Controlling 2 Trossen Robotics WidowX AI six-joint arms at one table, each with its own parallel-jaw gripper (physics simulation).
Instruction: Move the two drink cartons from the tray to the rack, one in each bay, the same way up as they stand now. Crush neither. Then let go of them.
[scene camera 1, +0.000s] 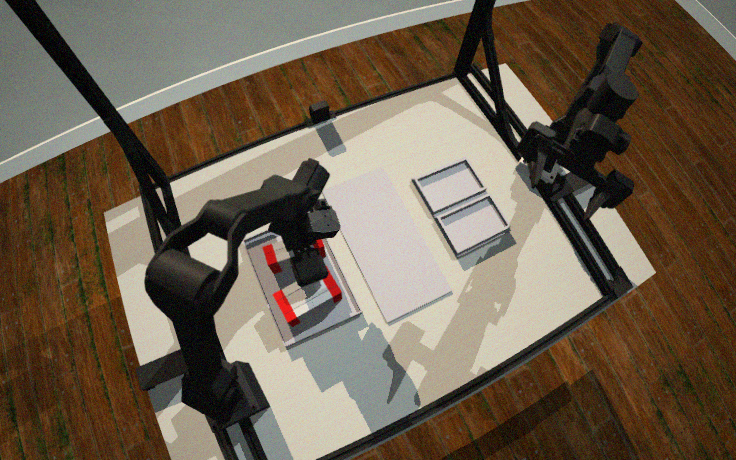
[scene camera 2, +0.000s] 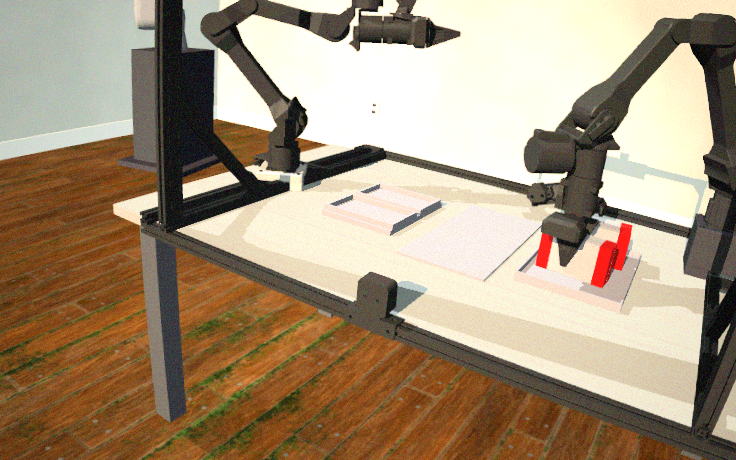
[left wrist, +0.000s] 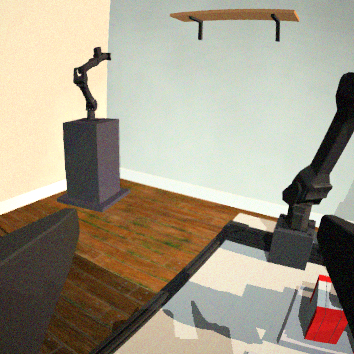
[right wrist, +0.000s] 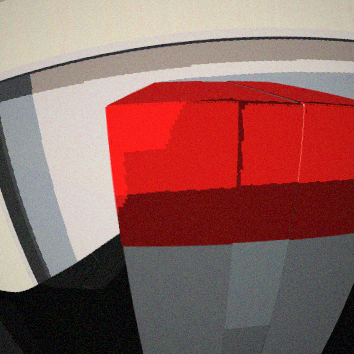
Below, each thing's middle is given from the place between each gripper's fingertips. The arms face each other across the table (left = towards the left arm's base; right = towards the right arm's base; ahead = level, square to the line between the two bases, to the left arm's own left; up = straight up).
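Counted from my right hand: the grey tray (scene camera 1: 348, 307) is 3 cm to the right of it, 4 cm ahead of it and 1 cm below it; the pale mat (scene camera 1: 399, 268) is 17 cm to the left of it, 8 cm ahead of it and 2 cm below it.
Counted from my left hand: the pale mat is 130 mm to the right of it, 200 mm behind it and 360 mm below it; the grey tray is 330 mm to the right of it, 240 mm behind it and 350 mm below it.
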